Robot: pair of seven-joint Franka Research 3 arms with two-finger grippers.
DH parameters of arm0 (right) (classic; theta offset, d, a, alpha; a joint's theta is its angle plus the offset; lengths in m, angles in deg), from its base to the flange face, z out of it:
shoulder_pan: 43.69 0.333 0 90
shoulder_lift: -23.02 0 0 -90
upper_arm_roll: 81.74 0.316 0.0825 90
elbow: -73.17 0 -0.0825 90
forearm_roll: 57.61 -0.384 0 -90
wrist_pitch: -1.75 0 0.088 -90
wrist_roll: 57.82 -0.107 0 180
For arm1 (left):
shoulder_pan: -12.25 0.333 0 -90
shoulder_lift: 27.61 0 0 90
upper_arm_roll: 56.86 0.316 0.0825 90
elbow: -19.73 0 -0.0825 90
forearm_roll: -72.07 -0.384 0 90
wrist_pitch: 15.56 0 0.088 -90
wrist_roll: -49.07 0.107 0 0
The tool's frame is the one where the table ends.
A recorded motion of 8 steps. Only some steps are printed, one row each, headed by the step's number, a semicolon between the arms.
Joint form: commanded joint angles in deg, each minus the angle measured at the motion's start. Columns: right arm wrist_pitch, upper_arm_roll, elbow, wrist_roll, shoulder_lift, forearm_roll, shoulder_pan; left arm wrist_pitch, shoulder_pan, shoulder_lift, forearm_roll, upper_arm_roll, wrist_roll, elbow.
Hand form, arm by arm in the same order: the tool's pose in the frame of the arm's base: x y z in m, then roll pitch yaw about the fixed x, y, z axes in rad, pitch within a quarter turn. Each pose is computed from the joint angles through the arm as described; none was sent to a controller.
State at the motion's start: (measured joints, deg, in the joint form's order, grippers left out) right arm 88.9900 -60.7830 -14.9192 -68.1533 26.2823 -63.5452 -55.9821; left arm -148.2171 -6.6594 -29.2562 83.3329 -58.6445 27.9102 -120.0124
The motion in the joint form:
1: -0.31 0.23 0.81 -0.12 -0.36 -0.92 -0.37; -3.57 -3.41 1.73 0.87 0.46 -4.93 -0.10
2: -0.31 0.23 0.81 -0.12 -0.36 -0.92 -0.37; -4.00 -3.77 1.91 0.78 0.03 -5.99 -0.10
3: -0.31 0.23 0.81 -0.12 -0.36 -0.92 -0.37; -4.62 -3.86 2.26 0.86 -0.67 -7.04 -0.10
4: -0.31 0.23 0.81 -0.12 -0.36 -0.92 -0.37; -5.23 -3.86 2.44 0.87 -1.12 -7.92 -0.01
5: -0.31 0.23 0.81 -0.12 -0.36 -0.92 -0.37; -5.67 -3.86 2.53 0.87 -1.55 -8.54 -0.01
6: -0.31 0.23 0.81 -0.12 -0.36 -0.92 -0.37; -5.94 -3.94 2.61 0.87 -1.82 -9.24 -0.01
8: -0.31 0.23 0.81 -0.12 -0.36 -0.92 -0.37; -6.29 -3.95 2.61 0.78 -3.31 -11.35 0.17
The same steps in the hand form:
1: 0.5255 0.0982 0.6682 -3.0349 -0.0224 -0.0260; 0.4337 -0.1923 0.2958 3.0521 0.1271 0.1949
2: 0.5255 0.0982 0.6682 -3.0349 -0.0224 -0.0260; 0.4317 -0.1983 0.2949 3.0538 0.1241 0.1994
3: 0.5255 0.0982 0.6682 -3.0349 -0.0224 -0.0260; 0.4299 -0.2044 0.2929 3.0538 0.1218 0.2063
4: 0.5255 0.0982 0.6682 -3.0349 -0.0224 -0.0260; 0.4299 -0.2082 0.2929 3.0513 0.1153 0.2149
5: 0.5255 0.0982 0.6682 -3.0349 -0.0224 -0.0260; 0.4291 -0.2116 0.2928 3.0496 0.1110 0.2189
6: 0.5255 0.0982 0.6682 -3.0349 -0.0224 -0.0260; 0.4283 -0.2143 0.2925 3.0494 0.1092 0.2255
8: 0.5255 0.0982 0.6682 -3.0349 -0.0224 -0.0260; 0.4241 -0.2261 0.2942 3.0485 0.1047 0.2353

